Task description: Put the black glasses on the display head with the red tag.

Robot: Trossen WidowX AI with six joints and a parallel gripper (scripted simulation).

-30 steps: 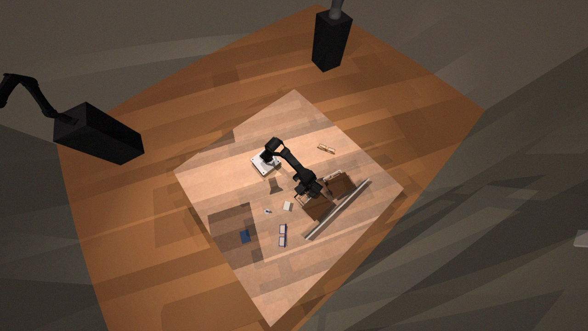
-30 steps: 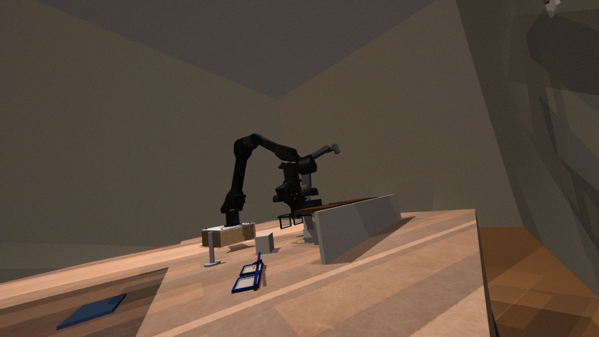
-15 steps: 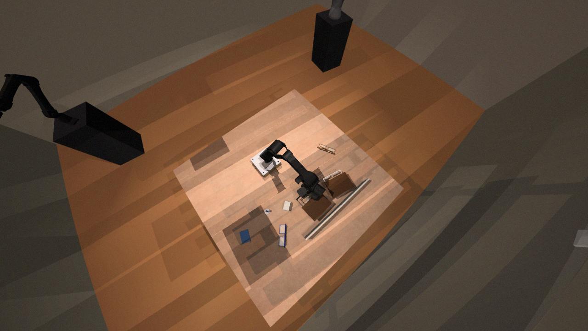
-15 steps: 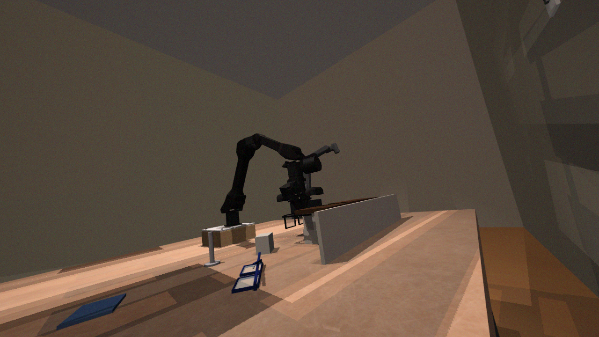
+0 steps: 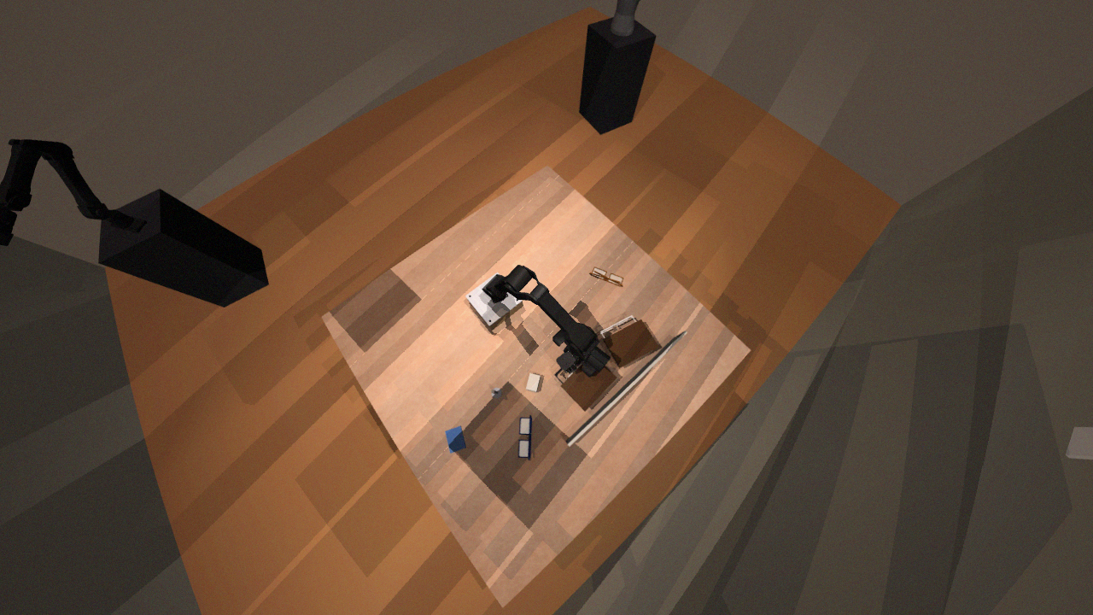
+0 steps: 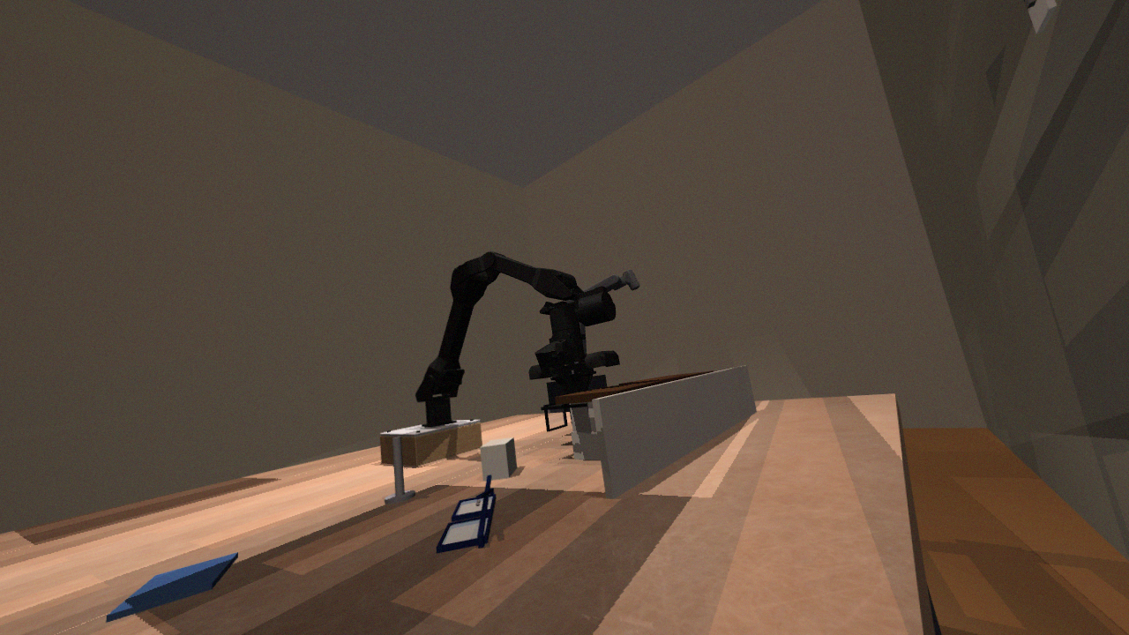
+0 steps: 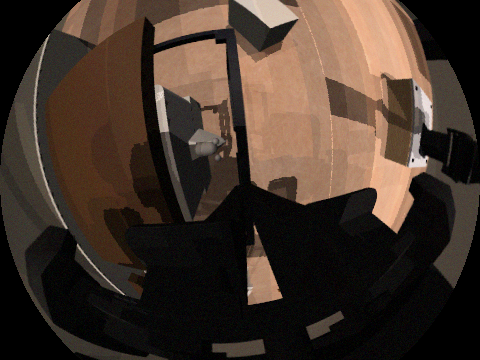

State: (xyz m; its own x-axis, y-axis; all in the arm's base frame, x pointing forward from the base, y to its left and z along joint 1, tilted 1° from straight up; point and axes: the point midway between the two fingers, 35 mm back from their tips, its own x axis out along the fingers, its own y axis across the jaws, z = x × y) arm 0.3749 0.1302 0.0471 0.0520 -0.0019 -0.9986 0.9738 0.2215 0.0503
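Now: gripper tip 80 mm short of the grey display head, 20 mm to the left of it and 20 mm above it. The rest, counted from my gripper tip: grey post 320 mm to the right, 50 mm below, 40 mm behind; white cube 180 mm to the right, 50 mm below; long grey panel 190 mm ahead, 110 mm to the left, 20 mm below.
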